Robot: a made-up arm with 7 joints.
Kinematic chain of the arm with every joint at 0, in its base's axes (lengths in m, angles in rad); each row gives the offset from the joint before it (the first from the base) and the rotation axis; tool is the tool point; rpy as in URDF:
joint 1: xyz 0 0 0.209 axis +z
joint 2: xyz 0 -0.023 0.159 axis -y
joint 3: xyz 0 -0.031 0.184 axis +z
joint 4: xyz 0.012 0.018 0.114 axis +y
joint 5: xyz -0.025 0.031 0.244 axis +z
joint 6: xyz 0 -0.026 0.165 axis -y
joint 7: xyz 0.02 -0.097 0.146 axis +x
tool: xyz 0 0 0 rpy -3.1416 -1.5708 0
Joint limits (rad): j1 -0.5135..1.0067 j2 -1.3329..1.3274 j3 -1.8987..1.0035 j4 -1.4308..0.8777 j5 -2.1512..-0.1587 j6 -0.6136..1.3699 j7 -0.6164..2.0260
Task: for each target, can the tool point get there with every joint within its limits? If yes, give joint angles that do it. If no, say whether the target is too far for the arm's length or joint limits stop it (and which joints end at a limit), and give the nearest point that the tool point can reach.
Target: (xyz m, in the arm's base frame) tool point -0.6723 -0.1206 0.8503
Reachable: yes | joints 0.1456 0.8752 -0.2247 0.1926 -0.6490 0.9606 0.7191
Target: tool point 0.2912 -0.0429 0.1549
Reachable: no: joint limits stop it (at a limit: joint 1, joint 3, joint 4, joint 6) | nearest point 0.4410 0.1120 0.1127 | short by 0.220 m
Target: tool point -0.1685 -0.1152 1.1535
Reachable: yes | joints 0.5704 0.1006 -0.0072 0.1347 -0.7528 1.1958 -0.0686
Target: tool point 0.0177 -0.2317 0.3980
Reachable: no: joint limits stop it (at a limit: joint 1, joint 4, joint 6) | nearest point -0.0213 -0.5148 0.4399 | short by 0.289 m
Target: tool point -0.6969 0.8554 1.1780
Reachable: no: too far | nearest point -0.4737 0.4882 0.8824 | short by 0.522 m
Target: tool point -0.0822 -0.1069 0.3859
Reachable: no: joint limits stop it (at a limit: joint 1, joint 4, joint 6) | nearest point -0.3745 -0.2853 0.4268 | short by 0.345 m
